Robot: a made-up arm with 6 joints.
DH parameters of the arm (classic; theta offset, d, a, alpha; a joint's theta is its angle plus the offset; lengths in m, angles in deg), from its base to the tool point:
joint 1: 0 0.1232 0 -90
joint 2: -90 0 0.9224 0
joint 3: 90 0.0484 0 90
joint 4: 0 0.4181 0 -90
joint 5: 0 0 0 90
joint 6: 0 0.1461 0 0
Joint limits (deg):
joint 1: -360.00..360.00
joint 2: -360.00..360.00
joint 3: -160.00..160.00
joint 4: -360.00..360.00
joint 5: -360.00..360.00
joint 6: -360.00..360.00
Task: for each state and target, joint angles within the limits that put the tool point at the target. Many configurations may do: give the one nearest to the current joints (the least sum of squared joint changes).
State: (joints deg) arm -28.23 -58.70 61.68 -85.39 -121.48 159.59
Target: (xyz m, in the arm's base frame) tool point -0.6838 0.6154 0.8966
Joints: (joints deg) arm -30.81 -62.25 51.30 -81.54 -116.01 159.59
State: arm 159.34 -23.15 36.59 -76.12 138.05 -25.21
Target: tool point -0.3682 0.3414 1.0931
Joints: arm 142.74 11.92 59.53 -70.45 135.09 -25.21
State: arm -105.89 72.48 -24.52 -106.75 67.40 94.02
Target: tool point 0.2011 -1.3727 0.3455
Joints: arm -78.70 86.93 -13.60 -105.09 58.47 94.02
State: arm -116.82 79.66 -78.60 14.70 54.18 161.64
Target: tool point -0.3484 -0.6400 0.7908
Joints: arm -124.60 79.07 -110.96 14.85 49.03 161.64
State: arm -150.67 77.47 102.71 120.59 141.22 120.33
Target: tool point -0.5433 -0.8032 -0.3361
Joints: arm -132.38 98.26 84.73 124.76 130.16 120.33
